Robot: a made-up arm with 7 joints. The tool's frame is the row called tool. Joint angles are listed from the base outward. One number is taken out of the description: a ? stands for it. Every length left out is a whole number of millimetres.
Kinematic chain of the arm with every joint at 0, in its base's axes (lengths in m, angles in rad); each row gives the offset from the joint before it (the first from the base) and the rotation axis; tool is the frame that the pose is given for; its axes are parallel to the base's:
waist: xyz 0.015 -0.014 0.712 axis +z
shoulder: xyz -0.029 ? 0 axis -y
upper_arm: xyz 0.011 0 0.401 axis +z
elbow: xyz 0.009 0.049 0 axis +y
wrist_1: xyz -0.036 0 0.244 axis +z
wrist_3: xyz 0.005 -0.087 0 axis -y
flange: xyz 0.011 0 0.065 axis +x
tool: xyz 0 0.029 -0.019
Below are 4 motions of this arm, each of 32 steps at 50 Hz.
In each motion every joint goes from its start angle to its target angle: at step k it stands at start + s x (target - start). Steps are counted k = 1, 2, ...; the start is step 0. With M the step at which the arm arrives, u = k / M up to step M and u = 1 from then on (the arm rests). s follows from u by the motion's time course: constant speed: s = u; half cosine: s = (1 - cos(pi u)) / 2; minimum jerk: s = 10 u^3 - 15 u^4 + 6 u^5.
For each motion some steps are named. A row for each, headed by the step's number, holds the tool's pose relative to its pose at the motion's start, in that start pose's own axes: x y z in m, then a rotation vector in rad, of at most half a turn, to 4 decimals.
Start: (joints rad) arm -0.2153 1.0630 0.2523 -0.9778 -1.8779 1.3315 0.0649
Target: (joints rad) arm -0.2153 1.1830 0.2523 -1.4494 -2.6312 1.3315 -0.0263
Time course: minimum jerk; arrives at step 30
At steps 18, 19, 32:
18: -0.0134 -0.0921 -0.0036 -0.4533 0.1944 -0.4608
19: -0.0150 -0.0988 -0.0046 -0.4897 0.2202 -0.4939
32: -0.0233 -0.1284 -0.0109 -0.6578 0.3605 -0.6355

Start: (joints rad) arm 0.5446 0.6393 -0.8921 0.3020 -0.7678 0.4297 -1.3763
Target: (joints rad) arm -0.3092 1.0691 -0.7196 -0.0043 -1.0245 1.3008 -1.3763
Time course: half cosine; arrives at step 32
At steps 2, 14, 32:
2: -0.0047 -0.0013 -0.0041 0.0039 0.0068 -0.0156
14: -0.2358 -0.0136 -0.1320 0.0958 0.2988 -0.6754
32: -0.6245 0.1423 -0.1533 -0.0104 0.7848 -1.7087

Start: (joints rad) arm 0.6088 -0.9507 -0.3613 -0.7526 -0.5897 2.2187 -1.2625
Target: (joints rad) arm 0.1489 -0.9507 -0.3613 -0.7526 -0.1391 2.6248 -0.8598
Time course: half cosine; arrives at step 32
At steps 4, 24, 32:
4: -0.0042 0.0020 -0.0037 0.0161 -0.0030 -0.0093
24: -0.0895 0.0205 -0.0924 0.3415 -0.0848 -0.2041
32: -0.1033 0.0189 -0.1096 0.3949 -0.1043 -0.2388

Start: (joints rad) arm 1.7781 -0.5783 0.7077 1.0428 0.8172 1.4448 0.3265
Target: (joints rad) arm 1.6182 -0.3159 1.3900 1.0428 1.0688 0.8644 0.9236
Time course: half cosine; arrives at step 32
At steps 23, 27, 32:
23: -0.0612 0.1362 -0.1457 0.5890 0.8905 0.0293
27: -0.0757 0.1542 -0.1750 0.6389 1.0371 -0.0146
32: -0.0832 0.1624 -0.1897 0.6586 1.1068 -0.0406

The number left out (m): -0.081
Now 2 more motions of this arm.
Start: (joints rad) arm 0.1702 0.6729 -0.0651 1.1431 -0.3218 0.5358 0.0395
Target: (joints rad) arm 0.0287 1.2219 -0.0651 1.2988 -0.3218 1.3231 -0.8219
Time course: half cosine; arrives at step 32
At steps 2, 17, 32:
2: -0.0033 -0.0008 -0.0010 -0.0071 -0.0110 -0.0014
17: -0.1757 -0.0319 -0.0784 -0.4186 -0.5989 -0.2340
32: -0.2987 -0.0357 -0.1723 -0.7370 -1.0057 -0.6503

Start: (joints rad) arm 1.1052 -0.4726 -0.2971 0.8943 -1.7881 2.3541 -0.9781
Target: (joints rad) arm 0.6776 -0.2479 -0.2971 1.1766 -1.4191 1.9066 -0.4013
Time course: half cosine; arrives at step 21
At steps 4, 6, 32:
4: -0.0152 0.0125 -0.0045 0.0834 0.0490 0.0577
6: -0.0335 0.0260 -0.0091 0.1800 0.1101 0.1227
32: -0.1923 0.0873 -0.0257 0.8982 0.7589 0.5260

